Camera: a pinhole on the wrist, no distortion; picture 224 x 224 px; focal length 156.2 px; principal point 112.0 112.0 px. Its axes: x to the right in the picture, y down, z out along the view. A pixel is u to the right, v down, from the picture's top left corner.
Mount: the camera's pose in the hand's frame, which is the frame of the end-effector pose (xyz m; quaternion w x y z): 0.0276 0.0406 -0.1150 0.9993 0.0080 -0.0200 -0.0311
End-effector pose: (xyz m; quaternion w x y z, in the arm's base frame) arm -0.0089 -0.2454 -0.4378 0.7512 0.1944 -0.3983 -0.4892
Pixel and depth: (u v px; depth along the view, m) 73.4 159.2 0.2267
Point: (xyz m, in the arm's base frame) -0.0395 -0.1564 -0.3099
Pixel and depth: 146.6 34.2 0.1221
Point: -0.0187 -0.2960 -0.4309
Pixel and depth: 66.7 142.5 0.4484
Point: -0.2169 -0.0534 -0.1964
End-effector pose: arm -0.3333 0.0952 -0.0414 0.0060 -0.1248 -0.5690 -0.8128
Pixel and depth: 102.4 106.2 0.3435
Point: -0.2772 0.2960 0.0522
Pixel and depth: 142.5 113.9 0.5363
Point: -0.3523 0.4921 0.1486
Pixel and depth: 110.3 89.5 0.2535
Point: -0.3182 0.2240 0.0059
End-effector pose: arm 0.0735 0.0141 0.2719 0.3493 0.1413 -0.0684 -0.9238
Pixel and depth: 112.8 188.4 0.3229
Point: 0.1110 -0.1417 0.5099
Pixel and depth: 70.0 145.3 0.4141
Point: 0.1311 -0.0115 0.6025
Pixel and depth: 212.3 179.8 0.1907
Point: 0.0135 -0.1656 0.3437
